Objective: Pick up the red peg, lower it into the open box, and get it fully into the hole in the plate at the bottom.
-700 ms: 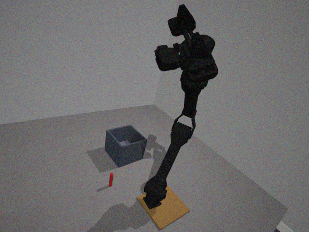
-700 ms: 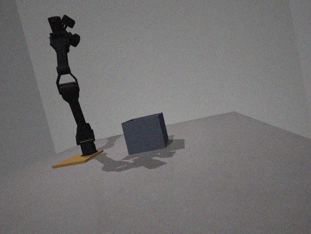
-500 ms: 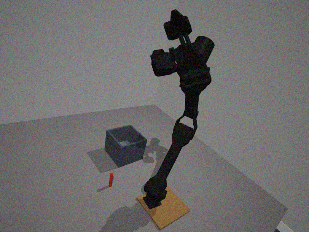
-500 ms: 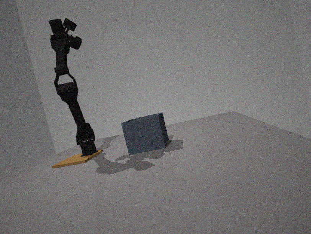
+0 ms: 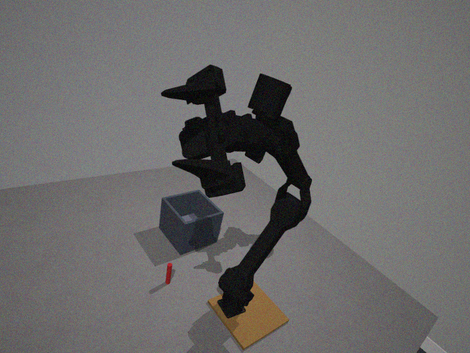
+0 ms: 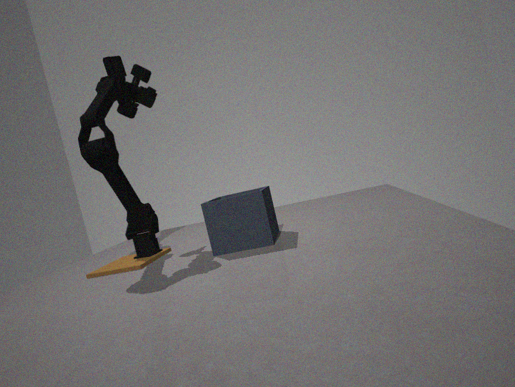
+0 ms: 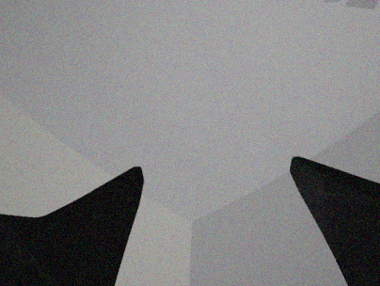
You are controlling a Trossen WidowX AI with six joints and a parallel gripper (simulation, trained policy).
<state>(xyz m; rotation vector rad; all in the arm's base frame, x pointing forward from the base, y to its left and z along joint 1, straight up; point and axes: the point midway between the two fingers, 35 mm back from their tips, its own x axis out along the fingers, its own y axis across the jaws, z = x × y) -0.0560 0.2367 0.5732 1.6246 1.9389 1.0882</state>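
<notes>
Right now my gripper tip is 550 mm above the red peg, 220 mm short of it and 130 mm to the left of it. The rest, counted from my gripper tip: plate 540 mm below, 410 mm ahead, 280 mm to the right.
</notes>
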